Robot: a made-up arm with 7 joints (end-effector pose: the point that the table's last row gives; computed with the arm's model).
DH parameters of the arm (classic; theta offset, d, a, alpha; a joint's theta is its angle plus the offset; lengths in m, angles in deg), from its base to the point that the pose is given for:
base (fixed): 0 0.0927 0 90
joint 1: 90 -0.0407 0.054 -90
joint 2: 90 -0.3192 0.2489 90
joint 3: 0 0.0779 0.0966 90
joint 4: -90 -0.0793 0.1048 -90
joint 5: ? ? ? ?
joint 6: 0 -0.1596 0.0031 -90
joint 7: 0 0.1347 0.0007 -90
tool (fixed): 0 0.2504 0 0
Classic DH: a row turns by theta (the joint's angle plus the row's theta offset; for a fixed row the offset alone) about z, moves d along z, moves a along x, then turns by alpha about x.
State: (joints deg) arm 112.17 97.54 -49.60 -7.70 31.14 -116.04 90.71
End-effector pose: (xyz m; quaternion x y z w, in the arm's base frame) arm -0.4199 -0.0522 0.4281 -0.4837 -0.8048 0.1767 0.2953
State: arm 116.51 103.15 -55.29 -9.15 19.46 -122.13 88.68
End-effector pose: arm -0.4470 0.0811 0.3995 -0.5924 -0.7310 0.1260 0.3145
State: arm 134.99 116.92 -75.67 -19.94 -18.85 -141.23 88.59
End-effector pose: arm -0.3345 0.3952 0.4224 -0.7172 -0.5264 -0.1920 0.4143
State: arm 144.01 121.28 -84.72 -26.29 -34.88 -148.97 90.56
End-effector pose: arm -0.3281 0.4158 0.5141 -0.6495 -0.4948 -0.3417 0.4654
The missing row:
joint 5: -90 -0.0778 0.2759 -90
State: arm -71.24 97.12 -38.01 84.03 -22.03 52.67 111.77
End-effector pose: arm -0.2263 0.0882 -0.3416 -0.3633 -0.7339 -0.1177 0.5617
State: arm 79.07 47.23 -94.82 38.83 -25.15 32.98 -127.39
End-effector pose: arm 0.0206 0.0006 0.2146 0.6269 -0.4446 0.1702 0.6167
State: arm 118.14 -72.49 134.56 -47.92 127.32 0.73 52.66
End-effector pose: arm -0.7245 0.2117 0.2202 -0.4615 -0.8852 0.0259 0.0518
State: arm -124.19 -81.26 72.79 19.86 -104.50 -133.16 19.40
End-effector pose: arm -0.2612 -0.2633 0.0696 -0.0753 -0.4286 0.2169 0.8738
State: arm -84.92 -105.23 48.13 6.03 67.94 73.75 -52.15
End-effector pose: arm 0.4667 0.0773 -0.5219 0.3916 0.9187 0.0428 0.0272
